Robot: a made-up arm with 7 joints. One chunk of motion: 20 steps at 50 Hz.
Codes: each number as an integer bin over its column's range. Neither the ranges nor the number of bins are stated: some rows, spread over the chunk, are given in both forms.
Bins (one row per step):
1: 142 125 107 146 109 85
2: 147 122 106 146 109 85
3: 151 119 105 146 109 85
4: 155 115 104 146 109 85
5: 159 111 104 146 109 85
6: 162 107 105 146 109 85
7: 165 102 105 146 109 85
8: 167 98 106 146 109 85
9: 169 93 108 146 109 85
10: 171 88 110 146 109 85
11: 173 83 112 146 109 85
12: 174 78 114 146 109 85
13: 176 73 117 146 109 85
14: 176 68 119 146 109 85
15: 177 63 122 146 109 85
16: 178 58 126 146 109 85
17: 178 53 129 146 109 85
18: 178 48 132 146 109 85
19: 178 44 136 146 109 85
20: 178 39 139 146 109 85
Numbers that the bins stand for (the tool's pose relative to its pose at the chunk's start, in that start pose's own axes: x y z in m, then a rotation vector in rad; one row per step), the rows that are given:
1: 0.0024 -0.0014 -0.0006 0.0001 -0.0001 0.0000
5: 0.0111 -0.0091 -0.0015 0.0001 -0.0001 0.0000
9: 0.0162 -0.0189 -0.0004 0.0001 -0.0001 0.0000
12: 0.0187 -0.0272 0.0013 0.0001 -0.0001 0.0000
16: 0.0207 -0.0382 0.0046 0.0001 -0.0001 0.0000
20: 0.0207 -0.0486 0.0082 0.0001 -0.0001 0.0000
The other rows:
2: 0.0049 -0.0030 -0.0009 0.0001 -0.0001 0.0000
3: 0.0070 -0.0047 -0.0012 0.0001 -0.0001 0.0000
4: 0.0090 -0.0069 -0.0015 0.0001 -0.0001 0.0000
6: 0.0126 -0.0113 -0.0012 0.0001 -0.0001 0.0000
7: 0.0141 -0.0140 -0.0012 0.0001 -0.0001 0.0000
8: 0.0151 -0.0162 -0.0009 0.0001 -0.0001 0.0000
10: 0.0172 -0.0217 0.0002 0.0001 -0.0001 0.0000
11: 0.0182 -0.0244 0.0007 0.0001 -0.0001 0.0000
13: 0.0197 -0.0299 0.0021 0.0001 -0.0001 0.0000
14: 0.0197 -0.0327 0.0027 0.0001 -0.0001 0.0000
15: 0.0202 -0.0354 0.0035 0.0001 -0.0001 0.0000
17: 0.0207 -0.0409 0.0054 0.0001 -0.0001 0.0000
18: 0.0207 -0.0436 0.0062 0.0001 -0.0001 0.0000
19: 0.0207 -0.0458 0.0073 0.0001 -0.0001 0.0000

